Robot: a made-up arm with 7 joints.
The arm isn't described. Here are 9 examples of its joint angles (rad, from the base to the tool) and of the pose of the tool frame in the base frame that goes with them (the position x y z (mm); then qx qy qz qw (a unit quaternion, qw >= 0)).
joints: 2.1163 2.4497 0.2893 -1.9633 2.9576 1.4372 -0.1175
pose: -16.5 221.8 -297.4 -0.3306 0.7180 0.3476 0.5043
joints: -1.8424 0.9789 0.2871 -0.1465 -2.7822 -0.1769 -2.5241
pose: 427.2 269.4 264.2 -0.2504 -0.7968 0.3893 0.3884
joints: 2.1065 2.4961 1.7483 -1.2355 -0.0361 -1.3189 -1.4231
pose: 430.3 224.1 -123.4 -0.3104 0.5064 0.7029 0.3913
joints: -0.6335 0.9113 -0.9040 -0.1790 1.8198 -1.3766 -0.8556
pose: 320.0 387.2 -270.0 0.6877 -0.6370 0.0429 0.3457
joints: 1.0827 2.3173 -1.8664 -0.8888 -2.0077 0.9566 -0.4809
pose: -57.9 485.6 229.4 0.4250 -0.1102 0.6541 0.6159
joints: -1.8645 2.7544 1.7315 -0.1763 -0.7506 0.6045 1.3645
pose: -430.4 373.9 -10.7 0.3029 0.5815 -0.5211 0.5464
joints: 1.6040 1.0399 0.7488 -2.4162 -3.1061 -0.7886 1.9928
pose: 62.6 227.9 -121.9 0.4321 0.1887 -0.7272 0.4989
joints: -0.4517 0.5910 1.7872 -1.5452 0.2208 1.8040 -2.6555
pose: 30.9 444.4 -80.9 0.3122 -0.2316 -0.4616 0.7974
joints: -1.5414 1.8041 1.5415 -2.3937 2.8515 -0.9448 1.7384
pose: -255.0 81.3 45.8 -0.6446 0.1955 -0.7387 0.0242
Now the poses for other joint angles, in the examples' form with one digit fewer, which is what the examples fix.
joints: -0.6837 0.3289 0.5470 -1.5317 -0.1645 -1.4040 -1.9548
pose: 419 179 -2 -0.904 0.332 -0.142 0.231
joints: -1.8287 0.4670 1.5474 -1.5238 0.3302 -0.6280 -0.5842
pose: 260 319 198 -0.161 0.674 -0.678 0.244
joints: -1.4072 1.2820 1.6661 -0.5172 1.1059 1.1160 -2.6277
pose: 201 510 135 0.524 -0.804 -0.080 0.270
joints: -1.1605 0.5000 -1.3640 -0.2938 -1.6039 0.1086 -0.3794
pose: 529 77 -197 -0.588 -0.148 0.765 0.217
